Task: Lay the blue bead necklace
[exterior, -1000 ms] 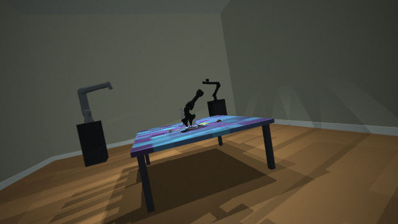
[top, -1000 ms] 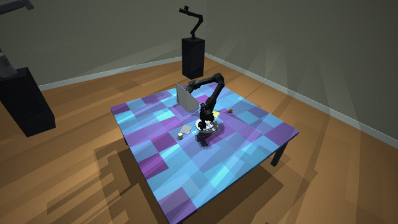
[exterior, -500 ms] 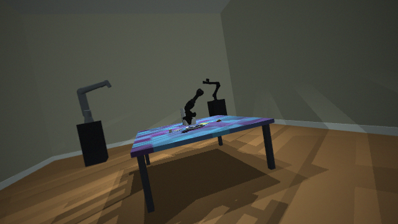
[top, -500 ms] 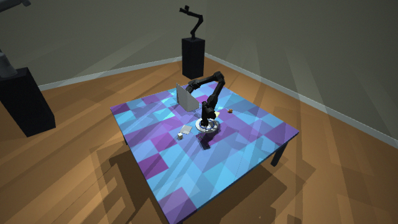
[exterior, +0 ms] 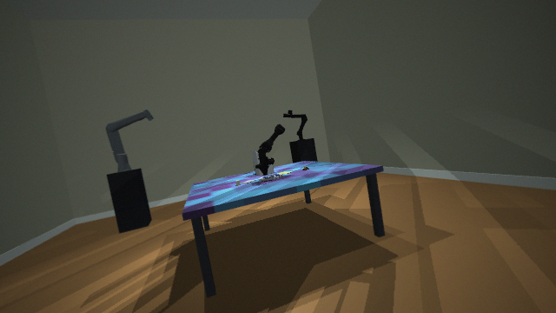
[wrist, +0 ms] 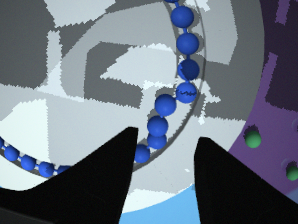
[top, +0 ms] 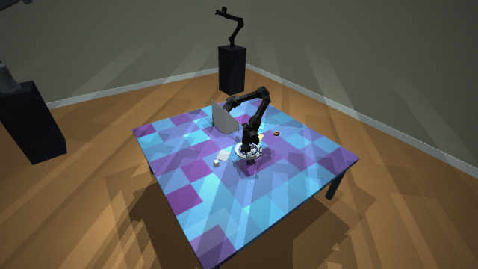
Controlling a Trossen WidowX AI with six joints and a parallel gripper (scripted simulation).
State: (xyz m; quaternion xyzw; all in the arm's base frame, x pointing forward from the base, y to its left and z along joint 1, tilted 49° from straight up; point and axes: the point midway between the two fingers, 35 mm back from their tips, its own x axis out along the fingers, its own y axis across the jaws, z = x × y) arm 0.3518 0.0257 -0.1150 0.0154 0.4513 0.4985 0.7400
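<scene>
My gripper tip is now 30 mm past the round white bead board, 50 mm to the right of it and 20 mm above it. From my gripper tip the other things lie so: cream cube: 40 mm behind, 220 mm to the right, 20 mm below; yellow patch: 130 mm behind, 220 mm to the left, 30 mm below; flat grey square: 90 mm behind, 130 mm to the right, 30 mm below.
</scene>
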